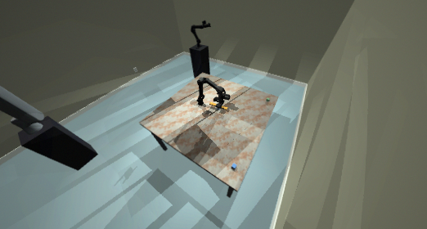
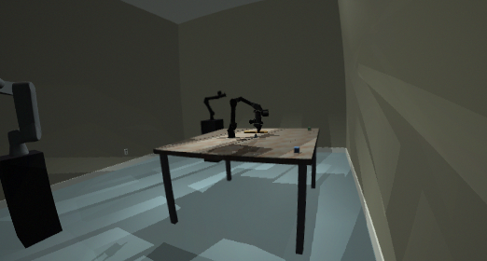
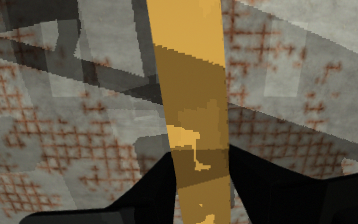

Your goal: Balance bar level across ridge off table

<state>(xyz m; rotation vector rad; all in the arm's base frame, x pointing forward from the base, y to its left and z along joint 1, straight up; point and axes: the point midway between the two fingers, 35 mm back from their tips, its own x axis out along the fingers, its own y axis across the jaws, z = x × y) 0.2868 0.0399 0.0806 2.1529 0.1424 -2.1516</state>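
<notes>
The long yellow bar lies 3 cm behind my gripper tip. Round my gripper tip: small green cube: 45 cm ahead, 46 cm to the left, 3 cm below; then small blue cube: 45 cm ahead, 54 cm to the right, 3 cm below.
</notes>
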